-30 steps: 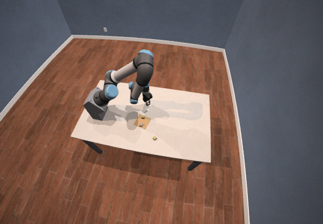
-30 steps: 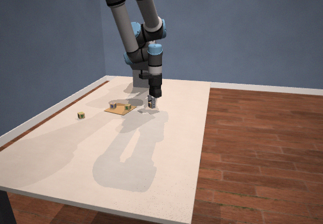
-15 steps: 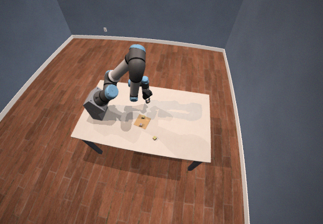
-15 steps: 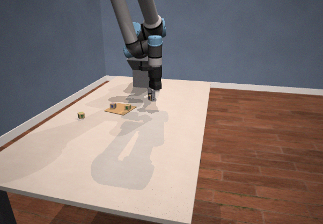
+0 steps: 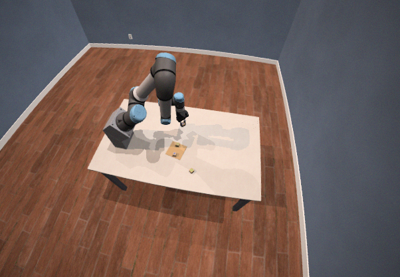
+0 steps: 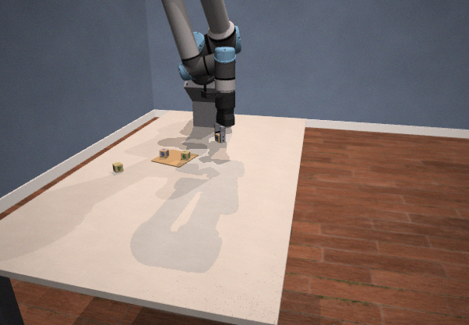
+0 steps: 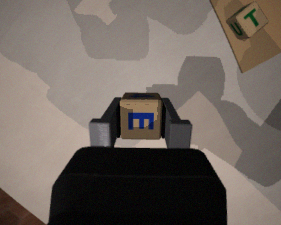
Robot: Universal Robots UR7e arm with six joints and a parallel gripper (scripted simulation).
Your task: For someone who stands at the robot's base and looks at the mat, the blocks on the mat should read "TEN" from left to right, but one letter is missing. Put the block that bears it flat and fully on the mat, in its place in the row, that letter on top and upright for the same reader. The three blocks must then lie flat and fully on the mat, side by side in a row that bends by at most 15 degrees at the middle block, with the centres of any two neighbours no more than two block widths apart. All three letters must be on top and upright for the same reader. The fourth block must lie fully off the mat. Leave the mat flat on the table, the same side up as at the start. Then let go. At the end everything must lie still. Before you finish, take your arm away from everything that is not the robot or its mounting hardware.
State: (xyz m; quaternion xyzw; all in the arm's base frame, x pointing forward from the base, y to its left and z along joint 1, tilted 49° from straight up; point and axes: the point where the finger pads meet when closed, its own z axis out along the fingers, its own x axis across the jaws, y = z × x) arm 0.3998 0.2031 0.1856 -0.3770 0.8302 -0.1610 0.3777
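Now: the tan mat 10 mm behind my hand, 200 mm to the right of it and 120 mm below it.
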